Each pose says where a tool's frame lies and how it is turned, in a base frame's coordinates. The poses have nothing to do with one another.
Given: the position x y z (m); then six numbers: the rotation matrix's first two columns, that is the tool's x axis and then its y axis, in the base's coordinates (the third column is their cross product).
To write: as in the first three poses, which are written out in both.
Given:
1: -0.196 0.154 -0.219 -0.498 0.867 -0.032 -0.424 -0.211 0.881
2: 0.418 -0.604 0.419 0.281 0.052 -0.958 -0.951 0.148 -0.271
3: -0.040 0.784 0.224 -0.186 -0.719 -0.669 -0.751 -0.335 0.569
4: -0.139 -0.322 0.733 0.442 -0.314 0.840 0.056 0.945 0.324
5: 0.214 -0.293 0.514 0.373 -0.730 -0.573 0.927 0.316 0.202
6: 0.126 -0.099 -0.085 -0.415 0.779 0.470 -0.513 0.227 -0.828
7: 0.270 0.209 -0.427 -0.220 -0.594 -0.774 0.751 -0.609 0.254
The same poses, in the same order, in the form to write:
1:
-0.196 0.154 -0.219
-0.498 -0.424 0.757
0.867 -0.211 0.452
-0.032 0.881 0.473

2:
0.418 -0.604 0.419
0.281 -0.951 0.128
0.052 0.148 0.987
-0.958 -0.271 0.091

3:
-0.040 0.784 0.224
-0.186 -0.751 -0.633
-0.719 -0.335 0.608
-0.669 0.569 -0.478

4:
-0.139 -0.322 0.733
0.442 0.056 -0.896
-0.314 0.945 -0.096
0.840 0.324 0.435

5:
0.214 -0.293 0.514
0.373 0.927 0.034
-0.730 0.316 -0.607
-0.573 0.202 0.795

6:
0.126 -0.099 -0.085
-0.415 -0.513 -0.752
0.779 0.227 -0.585
0.470 -0.828 0.305

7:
0.270 0.209 -0.427
-0.220 0.751 -0.622
-0.594 -0.609 -0.525
-0.774 0.254 0.580

